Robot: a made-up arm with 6 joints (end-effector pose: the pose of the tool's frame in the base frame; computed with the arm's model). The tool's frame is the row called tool. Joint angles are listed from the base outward.
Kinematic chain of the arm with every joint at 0, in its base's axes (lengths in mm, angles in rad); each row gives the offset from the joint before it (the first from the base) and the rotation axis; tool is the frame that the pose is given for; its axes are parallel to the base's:
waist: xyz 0 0 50 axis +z
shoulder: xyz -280 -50 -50 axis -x
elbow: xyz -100 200 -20 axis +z
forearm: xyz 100 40 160 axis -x
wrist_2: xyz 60 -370 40 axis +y
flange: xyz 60 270 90 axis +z
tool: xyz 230 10 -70
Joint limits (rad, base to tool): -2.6..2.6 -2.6..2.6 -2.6..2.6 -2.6..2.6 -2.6..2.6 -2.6..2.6
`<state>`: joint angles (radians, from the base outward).
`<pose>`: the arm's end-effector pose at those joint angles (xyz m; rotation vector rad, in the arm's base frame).
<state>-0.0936 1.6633 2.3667 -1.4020 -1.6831 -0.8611</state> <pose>-0.2991 -0.1466 -0.4539 -0.2773 0.6506 -0.7931</pose>
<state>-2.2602 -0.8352 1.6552 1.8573 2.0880 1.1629</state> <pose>0.2872 0.1614 0.2701 0.4295 0.6388 -1.4661</pose>
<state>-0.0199 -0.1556 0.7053 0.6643 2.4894 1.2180</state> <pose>-0.3872 0.2711 0.0727 0.4206 2.2160 0.3430</pose>
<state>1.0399 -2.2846 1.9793 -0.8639 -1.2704 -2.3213</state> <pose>0.0128 -0.3854 0.3252 -0.9920 -2.4730 -0.9824</pose>
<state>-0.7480 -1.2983 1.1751 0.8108 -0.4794 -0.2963</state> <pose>-0.3872 0.0058 0.6782 0.2363 -1.5690 -0.3247</pose>
